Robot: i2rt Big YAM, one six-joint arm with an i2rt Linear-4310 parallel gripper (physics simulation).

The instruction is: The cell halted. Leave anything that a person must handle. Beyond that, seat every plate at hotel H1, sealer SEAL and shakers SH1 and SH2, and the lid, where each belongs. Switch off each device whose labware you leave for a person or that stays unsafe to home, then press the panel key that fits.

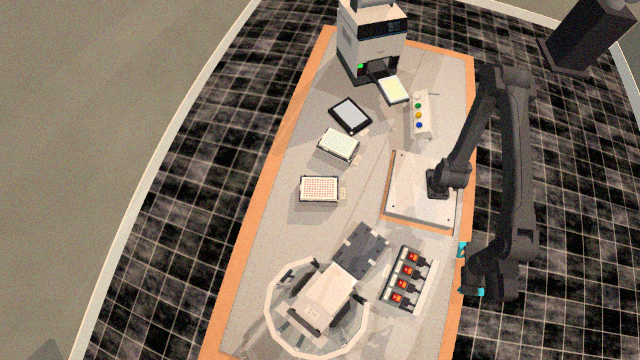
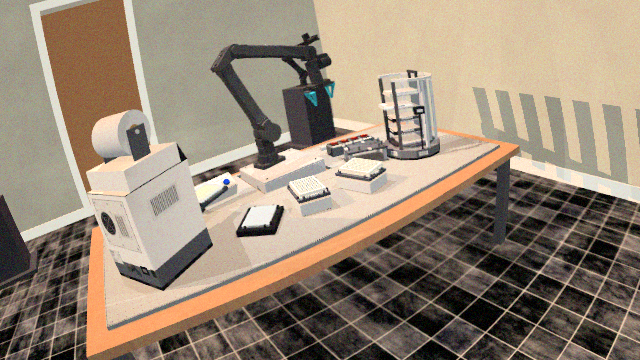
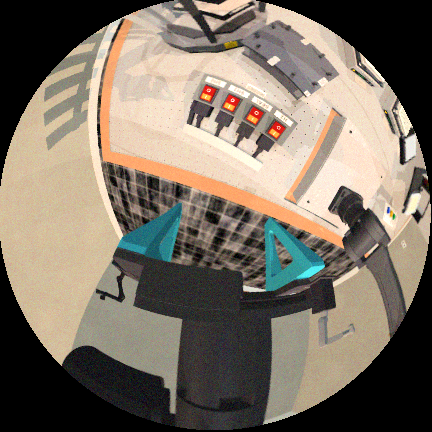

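Observation:
My gripper is open and empty, over the table's edge beside the switch strip. Its four red rockers show lit orange halves; the blurred labels seem to read SH2, SH1, SEAL, H1. Hotel H1 has stacked levels, one white piece jutting out. The sealer has a yellow-topped plate on its outstretched tray. A white plate and a red-welled plate sit on two shaker blocks. A pale flat piece lies on a black holder.
The key panel has white, green, yellow and blue keys and stands near the sealer tray. A dark grey platform stands between hotel and arm base. The arm's white base block lies beside the switch strip. Cables run from the strip.

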